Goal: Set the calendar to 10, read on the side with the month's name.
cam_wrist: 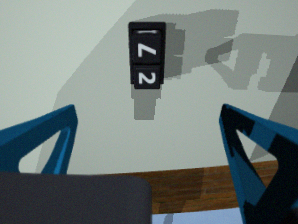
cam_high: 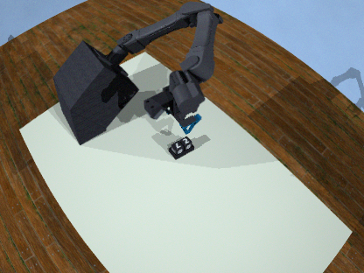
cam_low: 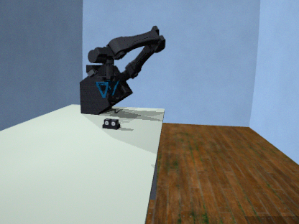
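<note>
My hand is 15 cm above the black tray and 1 cm to the right of it.
</note>
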